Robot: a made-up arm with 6 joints.
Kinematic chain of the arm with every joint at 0, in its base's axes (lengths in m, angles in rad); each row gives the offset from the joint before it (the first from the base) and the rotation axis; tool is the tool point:
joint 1: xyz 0 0 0.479 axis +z
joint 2: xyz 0 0 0 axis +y
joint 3: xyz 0 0 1.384 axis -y
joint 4: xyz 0 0 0 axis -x
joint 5: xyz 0.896 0 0 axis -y
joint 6: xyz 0 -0.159 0 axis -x
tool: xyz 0 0 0
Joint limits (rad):
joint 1: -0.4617..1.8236
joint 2: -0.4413..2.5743
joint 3: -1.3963..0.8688
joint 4: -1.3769..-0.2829
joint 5: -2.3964..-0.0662
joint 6: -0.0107..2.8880
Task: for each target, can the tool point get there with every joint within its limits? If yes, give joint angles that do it. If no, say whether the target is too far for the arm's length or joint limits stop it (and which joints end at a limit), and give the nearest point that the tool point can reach.
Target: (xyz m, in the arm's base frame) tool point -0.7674 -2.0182 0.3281
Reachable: no: joint limits stop it (at a limit: joint 1, joint 3, joint 4) | nearest point 0.3014 -0.3205 0.1853 | short by 2.011 m
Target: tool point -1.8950 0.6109 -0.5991
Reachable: no: joint limits stop it (at a limit: joint 1, joint 4) | nearest point -0.2368 1.0393 -0.5991 | short by 1.713 m
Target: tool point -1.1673 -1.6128 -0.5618
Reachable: no: joint limits stop it (at a limit: joint 2, joint 4) | nearest point -0.1263 -0.1744 -0.6355 | short by 1.777 m
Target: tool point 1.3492 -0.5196 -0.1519
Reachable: yes | joints -0.2721 1.3782 -0.0144 -0.5217 -2.1246 1.7940
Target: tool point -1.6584 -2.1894 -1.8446
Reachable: no: too far | nearest point 0.0076 -0.1743 -1.2966 | short by 2.671 m
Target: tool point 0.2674 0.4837 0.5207
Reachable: yes | joints 1.2012 1.0854 -1.1719 -1.0826 -0.5150 0.8020
